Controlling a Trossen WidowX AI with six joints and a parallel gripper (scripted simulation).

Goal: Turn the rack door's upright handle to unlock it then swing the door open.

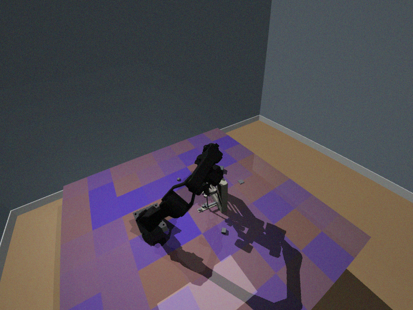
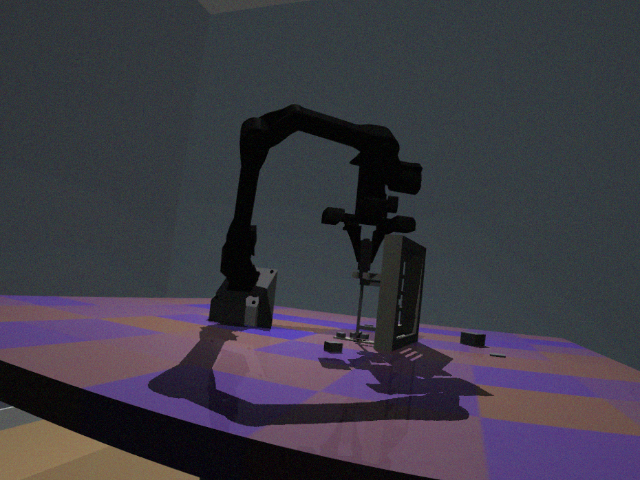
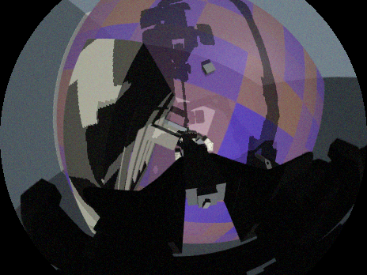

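The upright handle lies 3 cm below my gripper tip and 1 cm to the left of it. Round my gripper tip: tiny cube: 30 cm to the left, 16 cm below, 4 cm behind; then flat tile: 28 cm ahead, 16 cm below, 6 cm to the left.
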